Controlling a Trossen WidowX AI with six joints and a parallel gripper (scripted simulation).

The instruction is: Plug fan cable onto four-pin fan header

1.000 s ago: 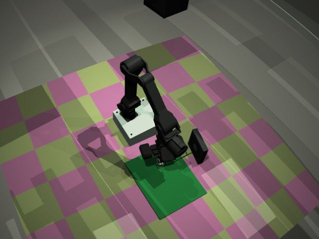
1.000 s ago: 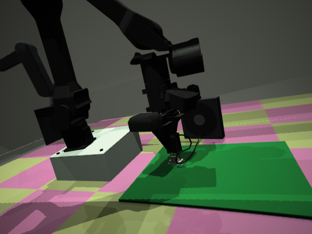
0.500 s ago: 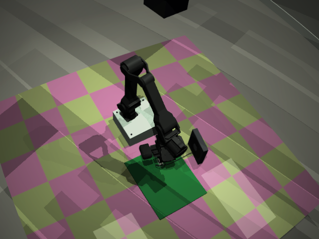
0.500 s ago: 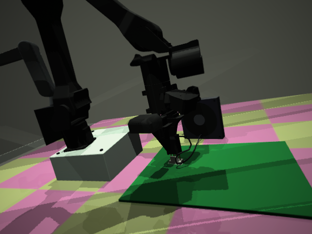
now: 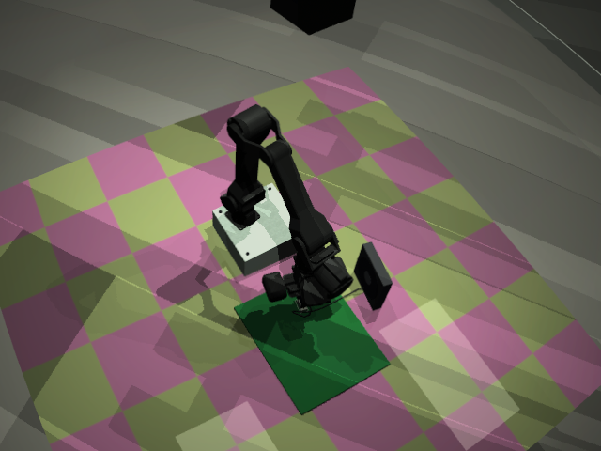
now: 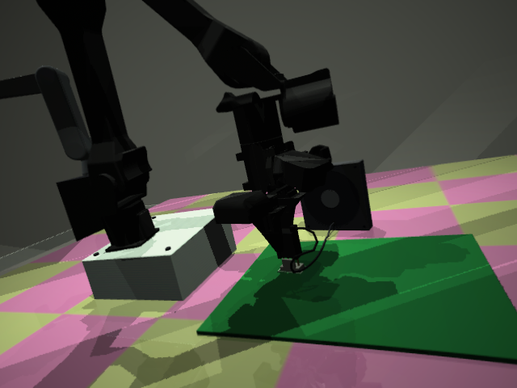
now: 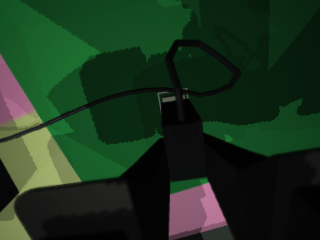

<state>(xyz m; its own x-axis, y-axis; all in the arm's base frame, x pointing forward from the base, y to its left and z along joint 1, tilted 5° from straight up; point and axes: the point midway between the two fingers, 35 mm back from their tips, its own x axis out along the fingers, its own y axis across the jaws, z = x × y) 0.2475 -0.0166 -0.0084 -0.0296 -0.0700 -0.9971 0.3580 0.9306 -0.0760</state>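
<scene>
My gripper tip is 80 mm short of the green board, 40 mm to the left of it and 50 mm above it. Round my gripper tip: dark fan plug 10 mm ahead, 10 mm above; then black square fan 70 mm ahead, 150 mm to the left, 20 mm above.
</scene>
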